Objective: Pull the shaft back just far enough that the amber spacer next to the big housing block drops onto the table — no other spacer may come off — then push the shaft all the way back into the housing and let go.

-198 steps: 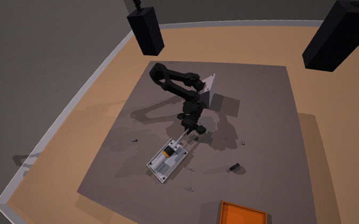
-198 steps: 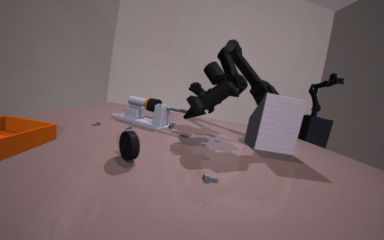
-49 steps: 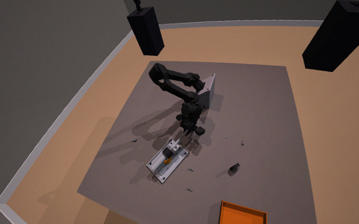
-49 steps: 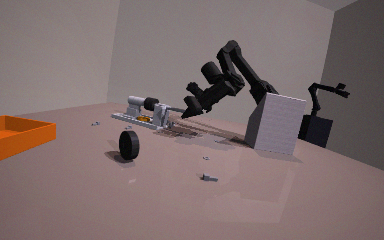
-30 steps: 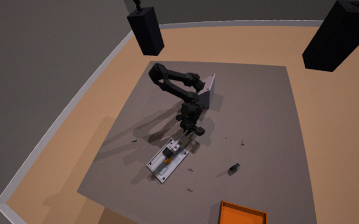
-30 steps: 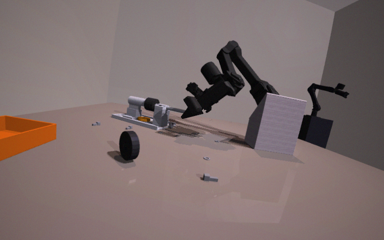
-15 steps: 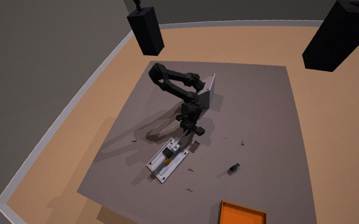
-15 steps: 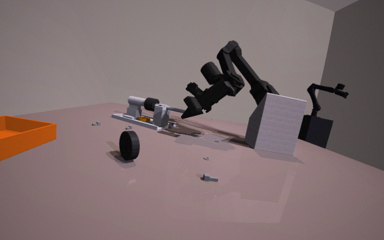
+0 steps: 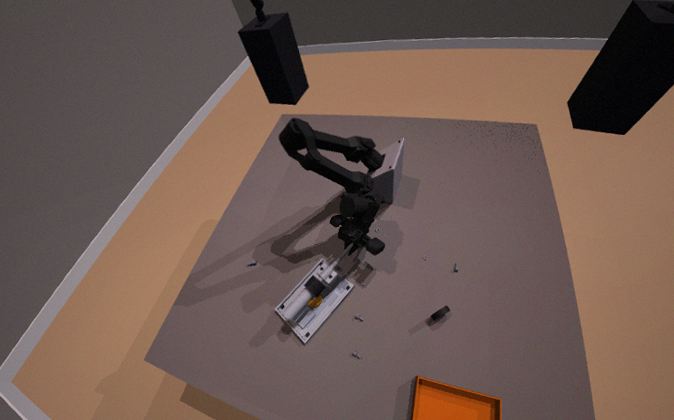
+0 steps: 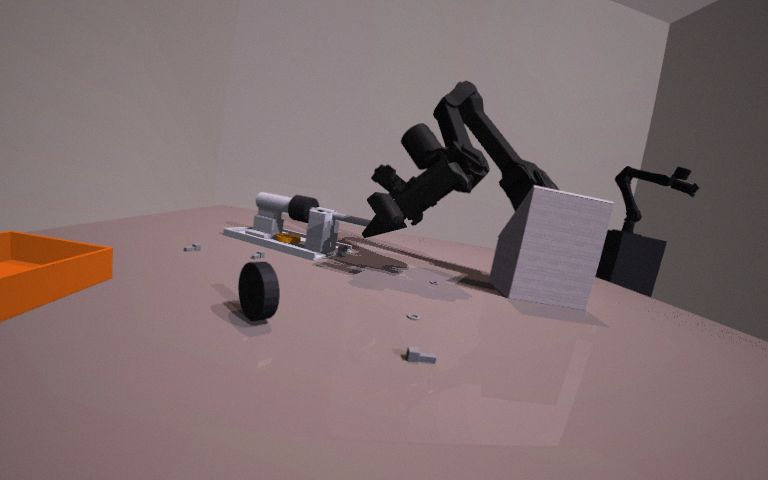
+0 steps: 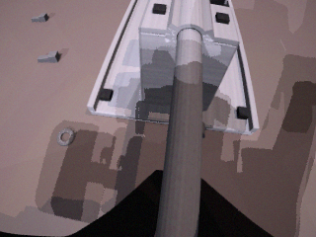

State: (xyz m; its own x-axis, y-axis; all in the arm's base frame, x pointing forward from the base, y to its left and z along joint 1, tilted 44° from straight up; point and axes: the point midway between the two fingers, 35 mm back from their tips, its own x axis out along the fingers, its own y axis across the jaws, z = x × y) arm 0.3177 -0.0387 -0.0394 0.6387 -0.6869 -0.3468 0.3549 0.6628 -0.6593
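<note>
Now: the thin grey shaft 6 cm ahead of my gripper tip, 3 cm above it and 2 cm to the right of it. Also, from my gripper tip: orange tray (39 cm to the left, 31 cm ahead, 4 cm below); amber spacer (16 cm ahead, 6 cm to the right, 4 cm below).
</note>
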